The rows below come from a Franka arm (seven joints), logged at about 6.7 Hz.
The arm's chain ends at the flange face. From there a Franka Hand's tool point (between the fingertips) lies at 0.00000 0.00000 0.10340 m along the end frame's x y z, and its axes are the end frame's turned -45 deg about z.
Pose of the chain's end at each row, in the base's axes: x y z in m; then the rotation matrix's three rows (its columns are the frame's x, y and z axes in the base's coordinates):
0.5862, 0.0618, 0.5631; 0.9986, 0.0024, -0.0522; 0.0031, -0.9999, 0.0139; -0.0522, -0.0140, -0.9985
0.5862, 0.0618, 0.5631; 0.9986, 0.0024, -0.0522; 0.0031, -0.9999, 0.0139; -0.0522, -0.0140, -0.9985
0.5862, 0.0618, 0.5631; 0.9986, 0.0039, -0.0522; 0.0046, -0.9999, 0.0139; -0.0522, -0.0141, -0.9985
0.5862, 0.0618, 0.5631; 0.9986, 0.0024, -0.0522; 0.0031, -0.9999, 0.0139; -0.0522, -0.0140, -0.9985
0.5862, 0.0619, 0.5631; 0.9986, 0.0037, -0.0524; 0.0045, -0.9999, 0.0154; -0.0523, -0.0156, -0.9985
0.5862, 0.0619, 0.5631; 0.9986, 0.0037, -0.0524; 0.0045, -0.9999, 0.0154; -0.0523, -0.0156, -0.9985
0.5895, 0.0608, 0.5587; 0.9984, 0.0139, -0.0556; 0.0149, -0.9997, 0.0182; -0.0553, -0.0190, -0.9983
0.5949, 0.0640, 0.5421; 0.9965, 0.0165, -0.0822; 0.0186, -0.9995, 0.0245; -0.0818, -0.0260, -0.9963
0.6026, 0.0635, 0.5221; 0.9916, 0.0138, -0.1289; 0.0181, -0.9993, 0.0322; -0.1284, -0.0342, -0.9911
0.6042, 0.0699, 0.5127; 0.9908, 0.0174, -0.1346; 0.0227, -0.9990, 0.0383; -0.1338, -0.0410, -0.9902
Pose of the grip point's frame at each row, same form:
0.5808, 0.0632, 0.4599; 0.7044, 0.7078, -0.0522; 0.7092, -0.7048, 0.0139; -0.0270, -0.0468, -0.9985
0.5808, 0.0632, 0.4599; 0.7044, 0.7078, -0.0522; 0.7092, -0.7048, 0.0139; -0.0270, -0.0468, -0.9985
0.5808, 0.0632, 0.4599; 0.7034, 0.7089, -0.0522; 0.7103, -0.7038, 0.0139; -0.0269, -0.0469, -0.9985
0.5808, 0.0632, 0.4599; 0.7044, 0.7078, -0.0522; 0.7092, -0.7048, 0.0139; -0.0270, -0.0468, -0.9985
0.5808, 0.0635, 0.4599; 0.7035, 0.7087, -0.0524; 0.7102, -0.7039, 0.0154; -0.0260, -0.0480, -0.9985
0.5808, 0.0635, 0.4599; 0.7035, 0.7087, -0.0524; 0.7102, -0.7039, 0.0154; -0.0260, -0.0480, -0.9985
0.5838, 0.0627, 0.4555; 0.6961, 0.7158, -0.0556; 0.7174, -0.6964, 0.0182; -0.0257, -0.0525, -0.9983
0.5864, 0.0665, 0.4391; 0.6930, 0.7163, -0.0822; 0.7199, -0.6936, 0.0245; -0.0395, -0.0762, -0.9963
0.5893, 0.0668, 0.4196; 0.6914, 0.7109, -0.1289; 0.7194, -0.6938, 0.0322; -0.0666, -0.1150, -0.9911
0.5903, 0.0739, 0.4103; 0.6883, 0.7129, -0.1346; 0.7225, -0.6903, 0.0383; -0.0656, -0.1236, -0.9902

